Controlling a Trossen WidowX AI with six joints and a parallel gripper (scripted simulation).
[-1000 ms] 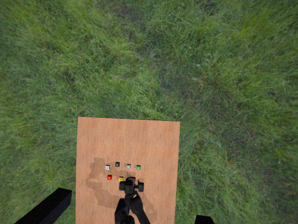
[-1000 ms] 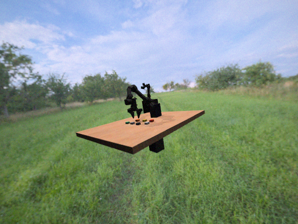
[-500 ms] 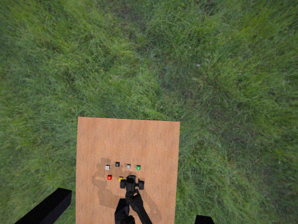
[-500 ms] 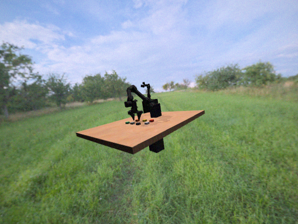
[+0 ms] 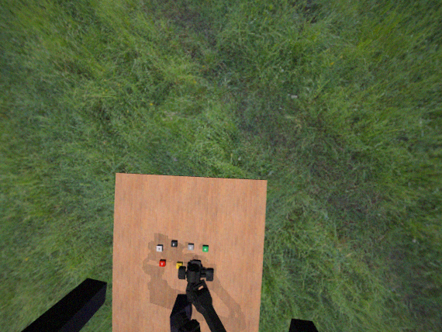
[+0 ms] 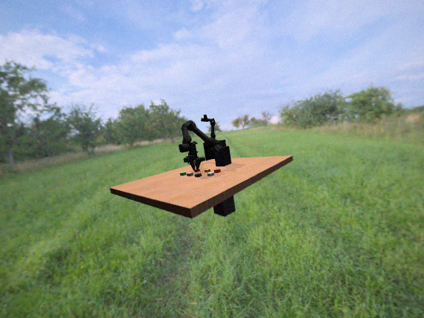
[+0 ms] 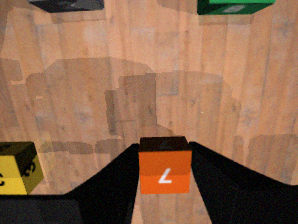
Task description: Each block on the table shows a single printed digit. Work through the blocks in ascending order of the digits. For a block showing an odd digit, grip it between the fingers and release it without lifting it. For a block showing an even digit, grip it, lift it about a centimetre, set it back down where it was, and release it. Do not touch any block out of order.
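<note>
Right now the orange block is 1 cm behind my gripper tip. Round my gripper tip: grey block (9 cm ahead, 6 cm to the left); yellow block (11 cm to the left, 3 cm behind); green block (10 cm ahead, 2 cm to the right).
</note>
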